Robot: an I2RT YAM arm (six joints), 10 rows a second.
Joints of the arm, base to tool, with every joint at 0 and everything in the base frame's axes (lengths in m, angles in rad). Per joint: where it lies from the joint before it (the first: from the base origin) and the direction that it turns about. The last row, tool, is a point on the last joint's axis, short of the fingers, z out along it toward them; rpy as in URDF.
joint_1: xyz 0 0 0.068 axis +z
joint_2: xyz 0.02 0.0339 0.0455 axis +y
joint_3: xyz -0.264 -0.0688 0 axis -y
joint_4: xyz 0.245 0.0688 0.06 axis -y
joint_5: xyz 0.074 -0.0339 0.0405 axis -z
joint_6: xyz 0.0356 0 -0.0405 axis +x
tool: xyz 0 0 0 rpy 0 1.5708 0
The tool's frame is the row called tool.
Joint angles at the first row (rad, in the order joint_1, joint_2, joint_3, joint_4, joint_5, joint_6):
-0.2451 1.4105 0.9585 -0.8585 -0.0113 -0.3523
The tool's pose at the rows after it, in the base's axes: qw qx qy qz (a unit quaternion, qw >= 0); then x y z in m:
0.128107 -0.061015 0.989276 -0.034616 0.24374 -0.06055 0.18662
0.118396 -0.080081 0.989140 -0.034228 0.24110 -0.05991 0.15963
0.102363 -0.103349 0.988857 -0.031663 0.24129 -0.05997 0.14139
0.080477 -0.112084 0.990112 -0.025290 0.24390 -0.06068 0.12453
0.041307 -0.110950 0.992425 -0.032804 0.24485 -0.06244 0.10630
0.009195 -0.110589 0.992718 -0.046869 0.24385 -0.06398 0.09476
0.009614 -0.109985 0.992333 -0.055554 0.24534 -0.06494 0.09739
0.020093 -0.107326 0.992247 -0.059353 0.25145 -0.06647 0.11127
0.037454 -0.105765 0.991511 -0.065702 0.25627 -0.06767 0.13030
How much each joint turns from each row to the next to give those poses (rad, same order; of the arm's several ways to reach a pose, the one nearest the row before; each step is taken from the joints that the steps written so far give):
0.0000 0.0236 -0.0985 0.1278 0.0000 -0.0145
0.0000 0.0413 -0.0778 0.1000 0.0004 -0.0385
0.0000 0.0515 -0.0313 0.0503 0.0004 -0.0469
0.0000 0.0683 -0.0076 0.0301 0.0015 -0.0176
0.0000 0.0793 0.0000 0.0111 0.0416 0.0004
0.0000 0.0503 0.0004 -0.0004 0.0488 0.0004
0.0000 -0.0045 0.0080 -0.0057 0.0161 0.0003
0.0000 -0.0260 0.0401 -0.0439 0.0000 0.0042
0.0000 -0.0439 0.0411 -0.0481 0.0000 0.0012

